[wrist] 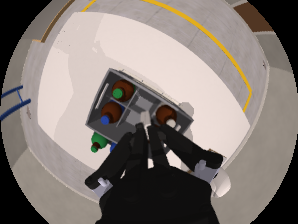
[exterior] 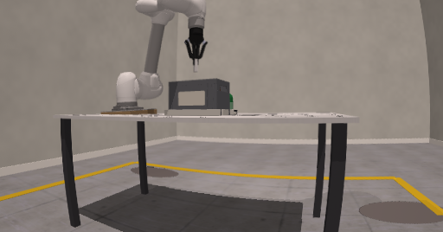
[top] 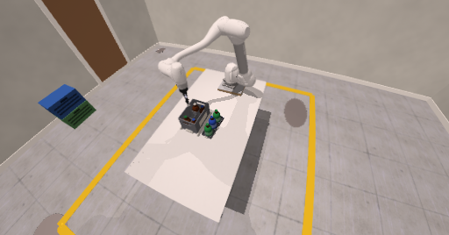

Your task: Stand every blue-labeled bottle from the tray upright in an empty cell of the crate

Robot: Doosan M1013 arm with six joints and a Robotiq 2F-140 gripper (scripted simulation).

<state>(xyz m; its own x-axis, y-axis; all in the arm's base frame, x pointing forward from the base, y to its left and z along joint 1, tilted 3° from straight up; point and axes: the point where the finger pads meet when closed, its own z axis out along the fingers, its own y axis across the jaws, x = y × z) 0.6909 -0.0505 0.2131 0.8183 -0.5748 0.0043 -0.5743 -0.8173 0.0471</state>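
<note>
My gripper is now 23 cm to the right of the blue-labeled bottle, 17 cm above it and 5 cm past it. Round my hand: grey crate (17 cm below, 4 cm to the left, 1 cm behind); tray (24 cm below, 23 cm to the left, 5 cm behind); green bottle (24 cm to the left, 17 cm below, 4 cm ahead).
</note>
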